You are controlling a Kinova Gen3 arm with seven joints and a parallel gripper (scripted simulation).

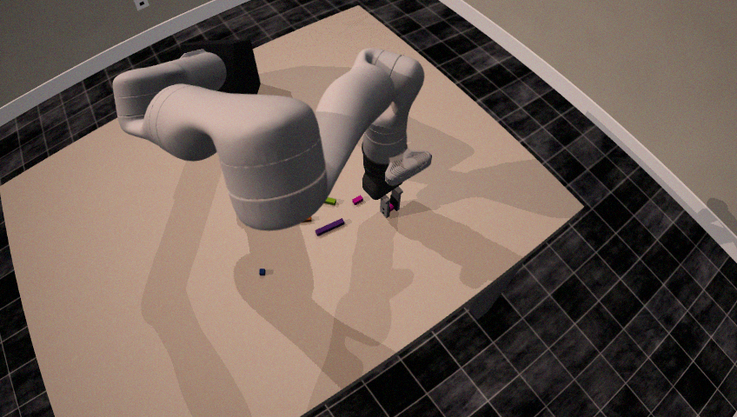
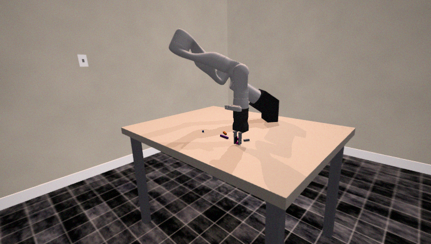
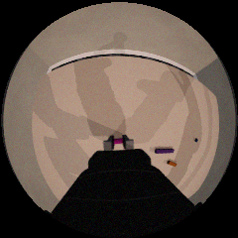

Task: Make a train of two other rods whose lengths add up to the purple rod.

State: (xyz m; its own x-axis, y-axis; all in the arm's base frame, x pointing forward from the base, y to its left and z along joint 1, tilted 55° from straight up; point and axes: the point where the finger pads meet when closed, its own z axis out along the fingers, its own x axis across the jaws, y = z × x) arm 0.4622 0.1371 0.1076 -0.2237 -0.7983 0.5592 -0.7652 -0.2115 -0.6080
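Right now my hand is 130 mm past the orange rod, 120 mm to the left of it and 20 mm above it. The rest, counted from my hand: lime rod 120 mm behind, 60 mm to the right, 20 mm below; then purple rod 100 mm to the right, 70 mm behind, 20 mm below; then grey rod 70 mm behind, 30 mm to the left, 20 mm below.
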